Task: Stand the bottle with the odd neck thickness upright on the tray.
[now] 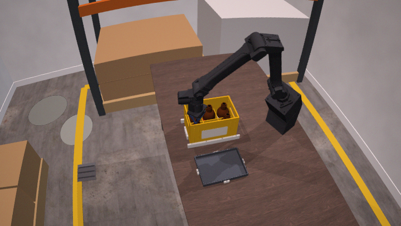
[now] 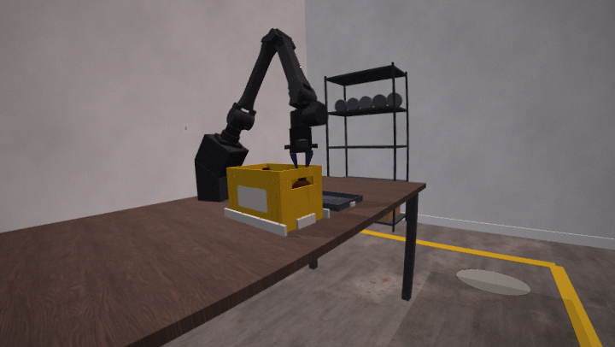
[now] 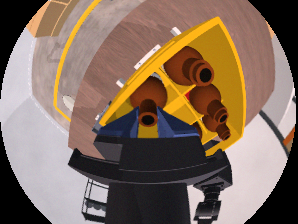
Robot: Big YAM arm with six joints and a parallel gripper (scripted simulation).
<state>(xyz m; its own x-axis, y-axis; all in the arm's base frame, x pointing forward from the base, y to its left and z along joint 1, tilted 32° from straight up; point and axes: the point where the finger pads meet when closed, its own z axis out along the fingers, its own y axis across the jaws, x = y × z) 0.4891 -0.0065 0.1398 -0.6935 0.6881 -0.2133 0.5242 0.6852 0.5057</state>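
The glass bottle lies 7 cm below my hand. From my hand the other things lie so: dark tray 22 cm to the left, 14 cm below, 11 cm behind; yellow crate 8 cm behind, 7 cm below, 6 cm to the right.
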